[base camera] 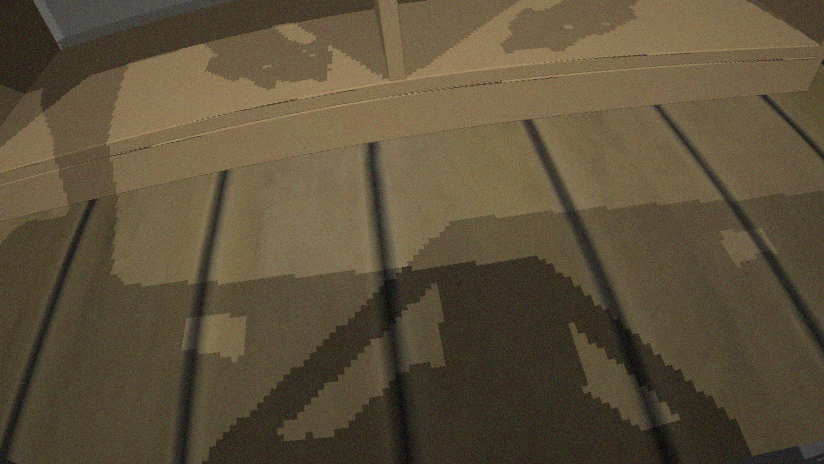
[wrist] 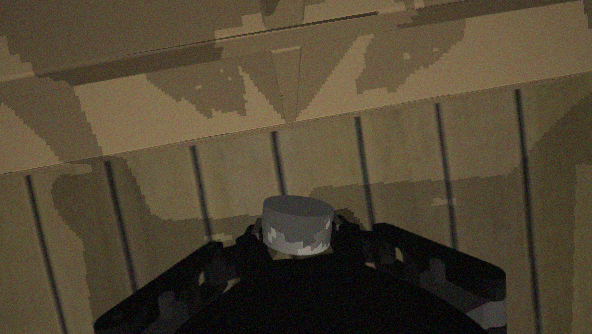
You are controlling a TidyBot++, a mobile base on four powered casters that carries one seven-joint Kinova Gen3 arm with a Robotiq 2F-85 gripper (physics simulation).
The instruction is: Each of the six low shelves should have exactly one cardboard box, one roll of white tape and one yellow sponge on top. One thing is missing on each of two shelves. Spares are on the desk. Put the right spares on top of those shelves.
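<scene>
My gripper (wrist: 296, 225) is shut on a roll of white tape (wrist: 297, 232) at the lower middle of the wrist view. The roll looks grey in the shade and its round face is tilted up. The gripper and the roll do not show in the base view. A low light-wood shelf (base camera: 461, 100) (wrist: 287, 82) with an upright divider runs across the upper part of both views, ahead of the gripper and apart from the roll. Cardboard boxes, sponges and the desk do not show in either view.
The plank floor (base camera: 299, 213) (wrist: 320, 160) with dark seams lies in front of the shelf, crossed by jagged shadows of the robot. A grey-blue surface (base camera: 172, 14) shows behind the shelf at the upper left of the base view.
</scene>
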